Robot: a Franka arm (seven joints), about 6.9 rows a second.
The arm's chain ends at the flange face. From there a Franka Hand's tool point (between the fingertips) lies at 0.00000 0.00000 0.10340 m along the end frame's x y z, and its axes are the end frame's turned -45 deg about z.
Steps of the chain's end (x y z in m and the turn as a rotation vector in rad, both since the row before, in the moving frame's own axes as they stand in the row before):
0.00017 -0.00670 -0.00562 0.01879 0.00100 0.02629
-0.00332 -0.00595 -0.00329 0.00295 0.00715 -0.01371
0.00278 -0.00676 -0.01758 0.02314 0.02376 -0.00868
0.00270 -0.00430 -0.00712 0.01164 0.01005 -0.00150
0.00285 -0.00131 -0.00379 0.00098 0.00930 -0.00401
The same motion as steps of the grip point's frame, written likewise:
0.00632 -0.00590 -0.00564 0.01258 0.01399 0.02629
0.00260 -0.00625 -0.00329 -0.00297 0.00714 -0.01371
0.01017 -0.00278 -0.01764 -0.00044 0.03316 -0.00868
0.00654 -0.00125 -0.00713 0.00112 0.01534 -0.00150
0.00369 0.00170 -0.00379 -0.00588 0.00727 -0.00401

